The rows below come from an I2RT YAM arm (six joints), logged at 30 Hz.
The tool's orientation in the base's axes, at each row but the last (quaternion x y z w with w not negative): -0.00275, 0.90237, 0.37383, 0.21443; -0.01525, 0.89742, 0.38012, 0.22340; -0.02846, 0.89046, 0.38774, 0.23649; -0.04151, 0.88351, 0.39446, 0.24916; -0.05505, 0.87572, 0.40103, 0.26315; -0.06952, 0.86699, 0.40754, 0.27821; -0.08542, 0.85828, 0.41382, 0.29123; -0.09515, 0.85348, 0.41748, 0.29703; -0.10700, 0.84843, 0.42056, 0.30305; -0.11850, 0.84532, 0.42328, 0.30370; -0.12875, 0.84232, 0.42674, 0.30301; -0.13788, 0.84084, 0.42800, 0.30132
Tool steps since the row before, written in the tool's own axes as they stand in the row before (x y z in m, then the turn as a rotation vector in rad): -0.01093, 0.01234, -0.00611, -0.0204, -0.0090, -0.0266; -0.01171, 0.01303, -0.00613, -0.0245, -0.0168, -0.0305; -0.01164, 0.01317, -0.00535, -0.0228, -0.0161, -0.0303; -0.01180, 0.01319, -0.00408, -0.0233, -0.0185, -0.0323; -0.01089, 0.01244, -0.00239, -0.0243, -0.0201, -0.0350; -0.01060, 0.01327, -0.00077, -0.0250, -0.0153, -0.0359; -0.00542, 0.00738, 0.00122, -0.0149, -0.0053, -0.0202; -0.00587, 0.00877, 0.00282, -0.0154, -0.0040, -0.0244; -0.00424, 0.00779, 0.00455, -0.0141, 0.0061, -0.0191; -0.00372, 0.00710, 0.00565, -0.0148, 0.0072, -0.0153; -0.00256, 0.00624, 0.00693, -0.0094, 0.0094, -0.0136; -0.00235, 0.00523, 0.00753, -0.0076, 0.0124, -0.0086
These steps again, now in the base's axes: 0.00553, 0.00306, 0.01640, 0.0098, -0.0276, 0.0186; 0.00558, 0.00337, 0.01738, 0.0135, -0.0364, 0.0174; 0.00510, 0.00388, 0.01722, 0.0119, -0.0356, 0.0170; 0.00507, 0.00466, 0.01681, 0.0122, -0.0387, 0.0167; 0.00449, 0.00537, 0.01517, 0.0124, -0.0419, 0.0176; 0.00392, 0.00703, 0.01497, 0.0109, -0.0395, 0.0217; 0.00208, 0.00516, 0.00737, 0.0055, -0.0202, 0.0149; 0.00233, 0.00722, 0.00786, 0.0036, -0.0226, 0.0180; 0.00189, 0.00809, 0.00551, 0.0004, -0.0121, 0.0213; 0.00202, 0.00860, 0.00427, 0.0020, -0.0085, 0.0207; 0.00181, 0.00918, 0.00245, -0.0026, -0.0056, 0.0180; 0.00220, 0.00910, 0.00139, -0.0035, 0.0003, 0.0165
